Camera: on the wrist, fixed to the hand. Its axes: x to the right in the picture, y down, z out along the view.
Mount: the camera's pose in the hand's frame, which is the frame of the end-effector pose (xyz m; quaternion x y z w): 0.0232 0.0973 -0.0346 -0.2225 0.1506 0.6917 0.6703
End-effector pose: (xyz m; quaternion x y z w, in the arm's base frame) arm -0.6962 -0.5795 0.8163 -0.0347 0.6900 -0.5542 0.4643
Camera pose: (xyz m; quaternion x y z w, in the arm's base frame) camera -0.6874 -0.5299 0.7232 0.4342 0.6798 0.0980 0.5829
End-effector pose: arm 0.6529 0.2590 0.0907 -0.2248 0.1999 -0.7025 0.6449
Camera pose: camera 0.7109 0.2270 0.0082 -0.0501 0.5430 -0.0142 0.8381
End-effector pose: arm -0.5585 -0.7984 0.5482 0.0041 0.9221 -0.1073 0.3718
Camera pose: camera -0.5905 -0.6981 0.5376 0.5740 0.6951 0.3910 0.1855
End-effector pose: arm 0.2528 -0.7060 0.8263 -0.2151 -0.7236 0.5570 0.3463
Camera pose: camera 0.2557 -0.6392 0.7443 0.8056 0.4080 -0.4195 0.0920
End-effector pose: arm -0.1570 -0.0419 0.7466 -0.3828 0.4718 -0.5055 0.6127
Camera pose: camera -0.1643 -0.0453 0.6411 0.0096 0.7858 0.1323 0.6041
